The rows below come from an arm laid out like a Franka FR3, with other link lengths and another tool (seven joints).
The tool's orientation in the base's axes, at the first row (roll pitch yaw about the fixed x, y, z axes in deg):
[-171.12, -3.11, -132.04]
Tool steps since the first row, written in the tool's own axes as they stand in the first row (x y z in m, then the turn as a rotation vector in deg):
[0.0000, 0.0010, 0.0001, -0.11, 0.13, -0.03]
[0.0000, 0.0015, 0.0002, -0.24, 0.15, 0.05]
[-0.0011, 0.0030, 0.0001, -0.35, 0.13, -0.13]
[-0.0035, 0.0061, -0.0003, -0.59, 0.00, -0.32]
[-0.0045, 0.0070, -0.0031, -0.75, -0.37, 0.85]
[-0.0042, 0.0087, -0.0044, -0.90, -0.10, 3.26]
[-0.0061, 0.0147, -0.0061, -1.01, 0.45, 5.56]
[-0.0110, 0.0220, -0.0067, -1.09, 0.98, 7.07]
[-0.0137, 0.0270, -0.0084, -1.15, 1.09, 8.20]
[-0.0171, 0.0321, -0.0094, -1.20, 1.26, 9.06]
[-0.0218, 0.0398, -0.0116, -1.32, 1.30, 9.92]
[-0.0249, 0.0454, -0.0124, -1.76, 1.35, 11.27]
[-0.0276, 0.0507, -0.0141, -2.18, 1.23, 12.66]
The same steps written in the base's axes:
[-0.0007, 0.0006, -0.0003, -0.02, 0.17, 0.00]
[-0.0011, 0.0010, -0.0004, 0.05, 0.27, -0.09]
[-0.0015, 0.0028, -0.0006, 0.13, 0.36, 0.09]
[-0.0022, 0.0066, -0.0008, 0.37, 0.48, 0.28]
[-0.0024, 0.0084, 0.0017, 0.84, 0.19, -0.82]
[-0.0040, 0.0094, 0.0028, 0.93, 0.14, -3.25]
[-0.0073, 0.0150, 0.0034, 0.78, 0.25, -5.61]
[-0.0094, 0.0235, 0.0026, 0.56, 0.44, -7.19]
[-0.0115, 0.0291, 0.0034, 0.61, 0.39, -8.32]
[-0.0130, 0.0351, 0.0034, 0.58, 0.42, -9.20]
[-0.0158, 0.0439, 0.0041, 0.70, 0.41, -10.06]
[-0.0179, 0.0500, 0.0039, 1.07, 0.58, -11.42]
[-0.0201, 0.0557, 0.0046, 1.55, 0.61, -12.80]

